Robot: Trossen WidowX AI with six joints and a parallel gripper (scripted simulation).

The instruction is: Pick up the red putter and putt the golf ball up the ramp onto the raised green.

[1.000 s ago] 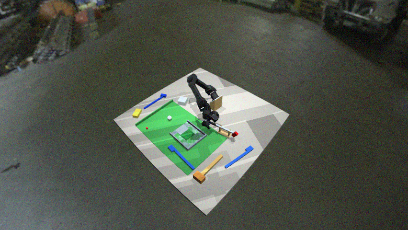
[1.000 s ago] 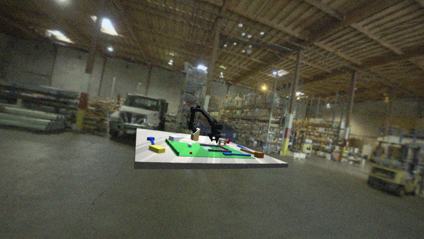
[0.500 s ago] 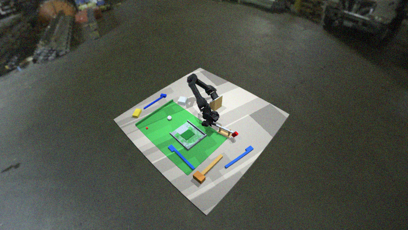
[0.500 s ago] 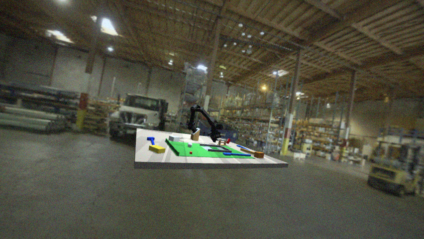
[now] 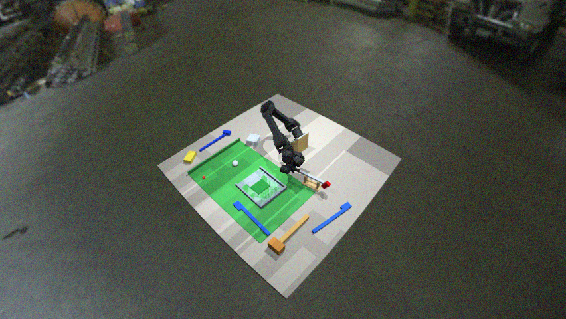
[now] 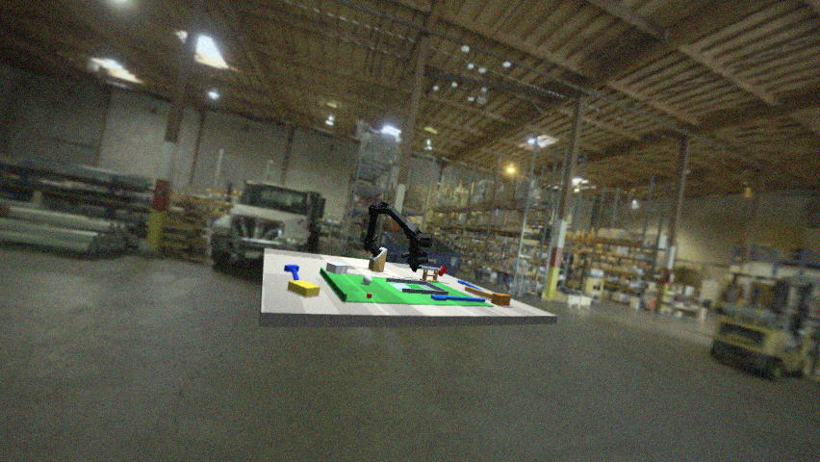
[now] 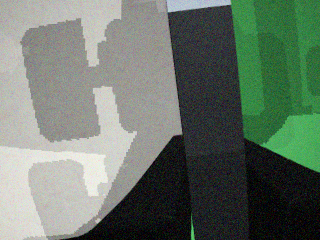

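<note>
Now: gripper tip 44 cm to the left of the white block, 8 cm past it and 3 cm above it. Round my gripper tip: white golf ball (37 cm to the right, 17 cm ahead, 3 cm below); wooden stand (13 cm to the left, 2 cm below, 2 cm behind); red putter (11 cm to the left, 2 cm behind, 2 cm above).
</note>
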